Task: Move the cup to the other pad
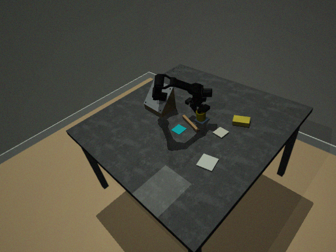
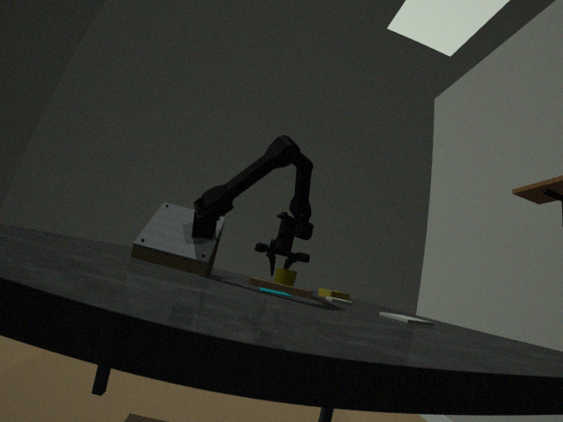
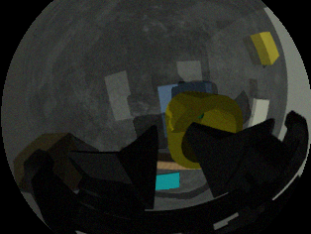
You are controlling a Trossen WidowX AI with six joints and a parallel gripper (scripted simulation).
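The pale blue pad is 3 cm ahead of my gripper tip and 5 cm below it. The rest, counted from my gripper tip: cyan pad (5 cm behind, 17 cm to the right, 5 cm below); yellow cup (2 cm ahead); wooden stick (1 cm behind, 9 cm to the right, 4 cm below).
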